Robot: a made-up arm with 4 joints.
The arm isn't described. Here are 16 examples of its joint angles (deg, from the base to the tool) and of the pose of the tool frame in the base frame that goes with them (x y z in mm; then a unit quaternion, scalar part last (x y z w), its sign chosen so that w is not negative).
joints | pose
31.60 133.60 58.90 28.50 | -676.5 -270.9 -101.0 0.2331 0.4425 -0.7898 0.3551
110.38 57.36 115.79 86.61 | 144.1 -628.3 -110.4 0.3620 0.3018 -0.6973 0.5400
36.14 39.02 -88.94 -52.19 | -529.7 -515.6 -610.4 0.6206 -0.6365 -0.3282 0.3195
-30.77 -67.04 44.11 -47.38 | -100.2 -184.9 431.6 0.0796 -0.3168 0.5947 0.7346
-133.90 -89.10 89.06 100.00 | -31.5 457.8 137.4 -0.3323 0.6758 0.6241 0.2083
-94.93 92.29 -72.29 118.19 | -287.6 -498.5 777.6 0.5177 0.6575 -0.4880 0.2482
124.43 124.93 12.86 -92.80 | 361.4 377.1 -352.3 -0.1903 0.4670 0.8619 0.0525
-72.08 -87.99 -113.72 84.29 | -302.9 472.7 78.5 -0.5586 -0.5040 -0.4416 0.4888
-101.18 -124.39 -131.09 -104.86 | -275.5 -77.3 227.8 0.2611 0.7986 -0.4962 0.2189
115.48 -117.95 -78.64 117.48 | 469.2 453.7 -83.2 -0.7390 0.5499 -0.0033 0.3892
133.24 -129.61 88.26 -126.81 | -35.9 96.5 212.1 0.3324 -0.1712 -0.6318 0.6790
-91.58 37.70 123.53 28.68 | -244.5 -247.3 176.0 0.7910 -0.5300 -0.3046 0.0239
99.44 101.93 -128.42 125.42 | 237.4 -448.6 -375.8 0.0960 -0.6199 0.6531 0.4242
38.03 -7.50 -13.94 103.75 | 314.0 -427.8 45.7 -0.0217 0.5441 0.1357 0.8277
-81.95 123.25 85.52 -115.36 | -103.3 323.0 705.1 -0.5901 0.4719 0.4162 0.5059
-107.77 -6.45 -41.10 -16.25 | 130.6 -758.7 282.0 0.2110 0.6835 -0.2848 0.6381
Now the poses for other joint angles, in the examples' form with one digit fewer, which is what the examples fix.
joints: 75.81 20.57 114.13 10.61
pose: 184 -45 30 -0.535 -0.162 -0.636 0.531
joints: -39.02 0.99 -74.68 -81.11
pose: -602 -593 312 0.297 -0.290 -0.529 0.740
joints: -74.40 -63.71 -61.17 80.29
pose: -163 225 -197 -0.408 -0.772 -0.476 0.102
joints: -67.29 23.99 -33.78 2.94
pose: -52 -777 587 0.135 0.489 -0.320 0.800
